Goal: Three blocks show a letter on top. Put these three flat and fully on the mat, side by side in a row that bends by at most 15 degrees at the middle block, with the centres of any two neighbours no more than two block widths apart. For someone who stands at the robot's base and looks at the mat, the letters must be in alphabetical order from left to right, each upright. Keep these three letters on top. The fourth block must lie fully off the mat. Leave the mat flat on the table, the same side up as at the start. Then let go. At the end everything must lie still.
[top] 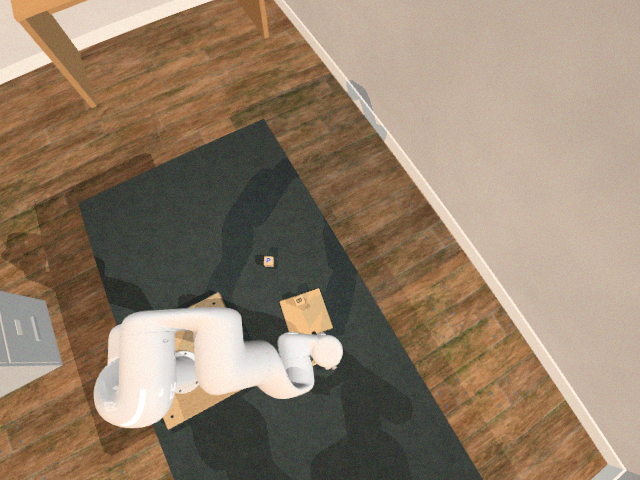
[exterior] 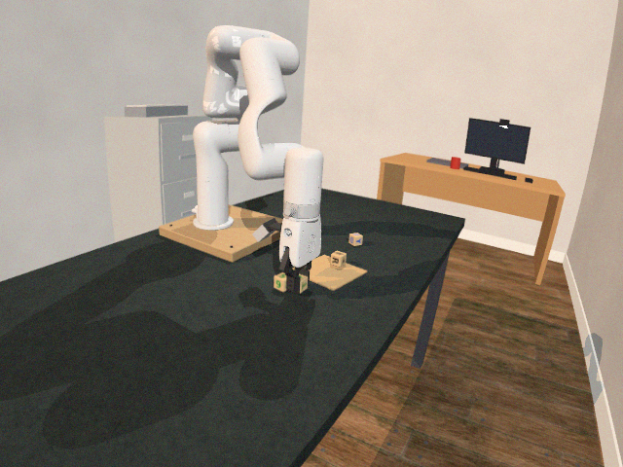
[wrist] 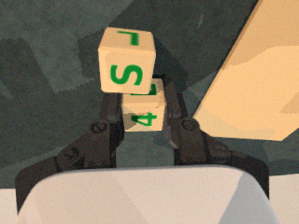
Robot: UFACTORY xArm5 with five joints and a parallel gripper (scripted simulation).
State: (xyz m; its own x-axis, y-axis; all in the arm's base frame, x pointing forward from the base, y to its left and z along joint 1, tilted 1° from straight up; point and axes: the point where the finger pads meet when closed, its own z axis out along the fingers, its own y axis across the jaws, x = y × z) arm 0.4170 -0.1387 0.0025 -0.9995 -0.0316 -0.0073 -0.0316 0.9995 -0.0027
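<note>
Now: the green-lettered block 3 cm behind my hand, 1 cm to the right of it and 1 cm below it. Round my hand: tan mat: 13 cm to the left, 2 cm below.
</note>
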